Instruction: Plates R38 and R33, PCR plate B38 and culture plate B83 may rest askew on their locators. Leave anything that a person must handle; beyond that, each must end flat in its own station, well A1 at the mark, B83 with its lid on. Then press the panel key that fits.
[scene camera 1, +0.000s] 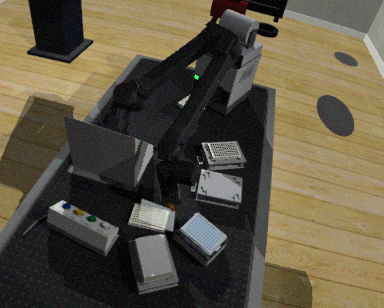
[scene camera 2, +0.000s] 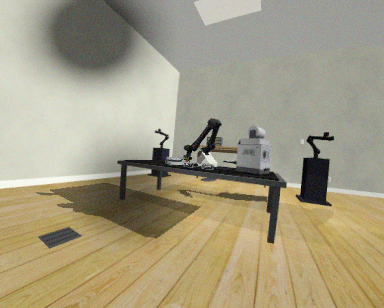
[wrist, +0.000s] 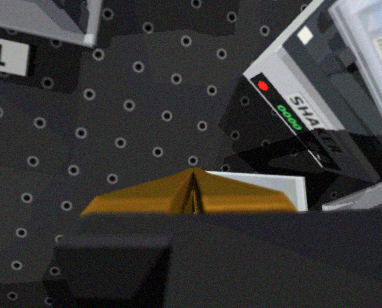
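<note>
My gripper (scene camera 1: 172, 205) (scene camera 2: 187, 160) (wrist: 193, 177) is shut and empty, its orange fingertips together. It is low over the edge of a pale plate with yellowish wells (scene camera 1: 149, 217) (wrist: 280, 186). In scene camera 1 this plate looks tilted; in the wrist view the fingers hide most of it. A blue-topped plate (scene camera 1: 203, 233) sits on the shaker (scene camera 1: 204, 256) (wrist: 310, 107). A white plate with dark wells (scene camera 1: 222, 149) sits on a rear station. A grey block-like plate (scene camera 1: 154, 257) sits on the front station (scene camera 1: 159, 288). Plate names are not readable.
A grey station with corner locators (scene camera 1: 219, 187) carries no plate. The key panel (scene camera 1: 82, 231) has blue, yellow, green and grey keys. A slanted white panel (scene camera 1: 102, 152) stands left of the arm. A large white instrument (scene camera 1: 242, 75) (scene camera 2: 253, 155) and a pale plate (scene camera 1: 183, 101) are at the back.
</note>
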